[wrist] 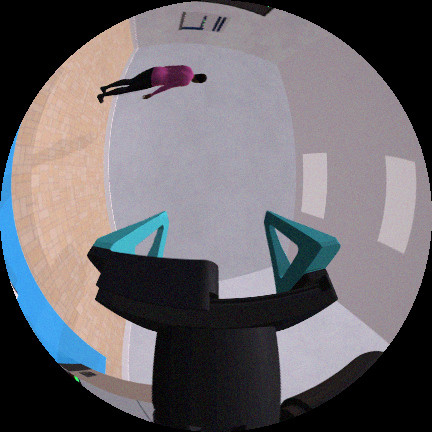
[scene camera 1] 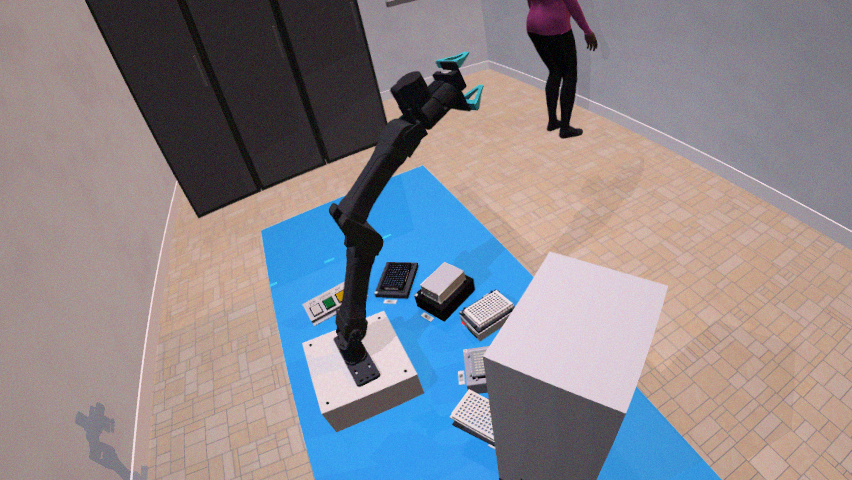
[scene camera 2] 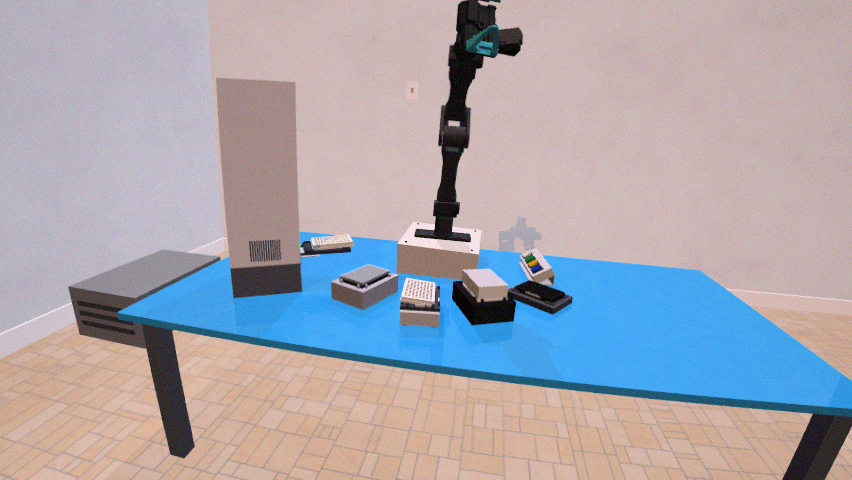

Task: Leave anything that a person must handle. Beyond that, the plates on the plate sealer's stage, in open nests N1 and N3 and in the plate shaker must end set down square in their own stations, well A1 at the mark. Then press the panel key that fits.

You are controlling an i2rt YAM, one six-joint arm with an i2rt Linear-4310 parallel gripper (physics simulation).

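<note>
My gripper [scene camera 1: 475, 71] [wrist: 215, 216] is open and empty, high above the table. A black plate [scene camera 1: 397, 277] [scene camera 2: 539, 290] lies on a low dark nest. A thick white plate or stack [scene camera 1: 442, 279] [scene camera 2: 484, 285] sits on a black device. A white well plate [scene camera 1: 487, 306] [scene camera 2: 419, 290] sits on a light device with dark holders and looks tilted. A grey device [scene camera 1: 467, 357] [scene camera 2: 365, 290] bears a plate, partly hidden in scene camera 1. Another white plate [scene camera 1: 473, 411] [scene camera 2: 332, 240] rests on a dark base. A key panel [scene camera 1: 321, 307] [scene camera 2: 542, 269] shows coloured keys. Labels and A1 marks are too small to read.
A tall grey box [scene camera 1: 578, 327] [scene camera 2: 259, 178] stands on the blue table [scene camera 1: 310, 232] [scene camera 2: 655, 333] and hides parts of two stations in scene camera 1. A person [scene camera 1: 560, 59] [wrist: 172, 76] stands beyond the table near the wall. A dark cabinet [scene camera 1: 238, 89] stands behind.
</note>
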